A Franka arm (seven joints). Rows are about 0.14 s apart.
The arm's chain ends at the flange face. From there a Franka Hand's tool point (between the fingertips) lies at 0.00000 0.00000 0.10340 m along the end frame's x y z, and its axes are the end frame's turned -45 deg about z.
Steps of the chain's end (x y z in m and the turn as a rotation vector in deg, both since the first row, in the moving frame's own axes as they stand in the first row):
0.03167, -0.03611, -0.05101, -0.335, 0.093, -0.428
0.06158, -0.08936, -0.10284, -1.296, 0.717, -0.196
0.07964, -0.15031, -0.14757, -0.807, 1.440, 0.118
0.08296, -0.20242, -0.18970, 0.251, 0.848, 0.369
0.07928, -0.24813, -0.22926, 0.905, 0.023, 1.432
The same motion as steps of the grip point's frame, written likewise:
0.04762, -0.00259, -0.05101, -0.303, -0.171, -0.428
0.10600, -0.01707, -0.10287, -1.423, -0.409, -0.196
0.16340, -0.04710, -0.14761, -1.589, 0.448, 0.118
0.20319, -0.08370, -0.18971, -0.422, 0.777, 0.369
0.23271, -0.12051, -0.22927, 0.624, 0.656, 1.432

